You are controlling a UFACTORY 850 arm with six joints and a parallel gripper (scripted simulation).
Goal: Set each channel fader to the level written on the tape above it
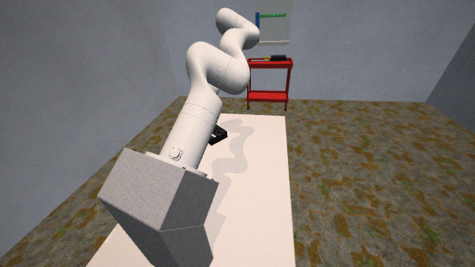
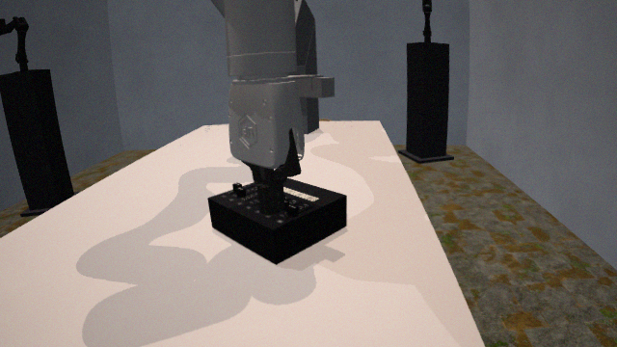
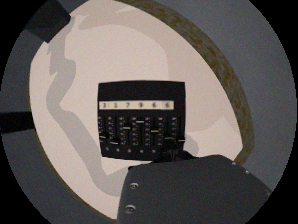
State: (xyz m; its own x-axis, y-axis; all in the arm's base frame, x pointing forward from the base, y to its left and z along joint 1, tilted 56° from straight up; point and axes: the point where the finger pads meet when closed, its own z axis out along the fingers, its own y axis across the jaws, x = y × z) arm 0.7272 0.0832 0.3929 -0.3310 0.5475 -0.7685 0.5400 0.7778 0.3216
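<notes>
Right now the fader cap is 100 mm behind my hand, 40 mm to the right of it and 10 mm below it.
</notes>
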